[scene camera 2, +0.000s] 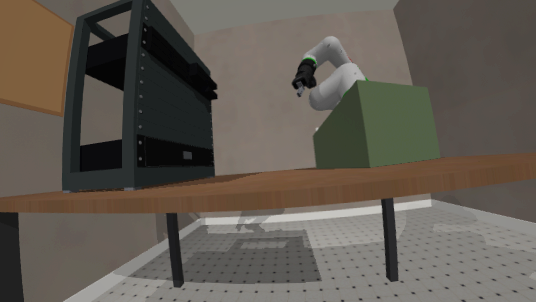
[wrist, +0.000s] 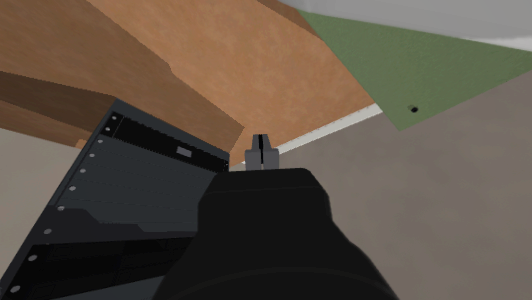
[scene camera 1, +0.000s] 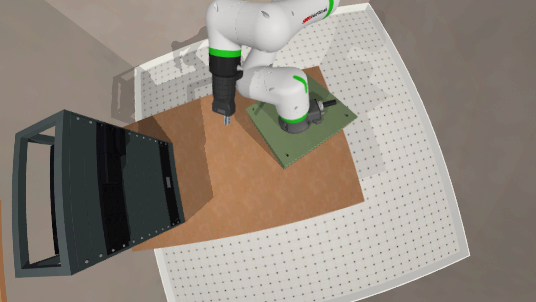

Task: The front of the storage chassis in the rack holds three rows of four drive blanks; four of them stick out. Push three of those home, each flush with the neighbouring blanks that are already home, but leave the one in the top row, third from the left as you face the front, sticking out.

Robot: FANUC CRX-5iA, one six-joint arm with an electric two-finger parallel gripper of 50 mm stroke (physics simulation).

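Pixels of known places: gripper, fingertip midpoint: [scene camera 2: 298, 95] [wrist: 260, 143] [scene camera 1: 227, 123]; arm's base, link origin: [scene camera 1: 295, 119].
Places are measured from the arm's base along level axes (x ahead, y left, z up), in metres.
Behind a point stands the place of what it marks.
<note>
The storage chassis [scene camera 1: 112, 190] {z 0.221, x 0.733, y 0.154 m} [scene camera 2: 170, 54] {z 0.219, x 0.730, y 0.258 m} [wrist: 100, 260] {z 0.211, x 0.734, y -0.006 m} is the black band across the upper part of the dark rack [scene camera 1: 66, 200] {z 0.363, x 0.749, y 0.172 m} [scene camera 2: 129, 100] {z 0.002, x 0.764, y 0.383 m}. In the scene camera 2 view its front is seen at a steep angle, and dark blocks [scene camera 2: 202, 77] {z 0.215, x 0.698, y 0.079 m} stand out from it towards the far end. The single blanks and their rows are too dark to tell apart. In the wrist view part of the chassis is hidden behind the gripper body. My gripper [scene camera 1: 227, 121] {z 0.105, x 0.275, y -0.015 m} [scene camera 2: 300, 92] {z 0.105, x 0.275, y -0.015 m} [wrist: 260, 143] {z 0.105, x 0.275, y -0.015 m} is shut and empty, in the air between the rack and the green pedestal, apart from the blanks.
The green pedestal [scene camera 1: 280, 142] {z 0.019, x 0.089, y 0.090 m} [scene camera 2: 400, 125] {z -0.108, x -0.060, y 0.138 m} [wrist: 390, 75] {z 0.014, x 0.102, y 0.081 m} carries the arm's base. The wooden table [scene camera 1: 300, 190] {z -0.242, x 0.031, y 0.332 m} [scene camera 2: 280, 192] {z -0.245, x 0.365, y 0.507 m} [wrist: 260, 65] {z -0.242, x 0.313, y 0.081 m} bears the pedestal and the rack. A black unit with a grey label [scene camera 2: 165, 152] {z -0.135, x 0.746, y 0.260 m} [wrist: 150, 140] {z -0.131, x 0.749, y 0.006 m} sits low in the rack, below grey panels.
</note>
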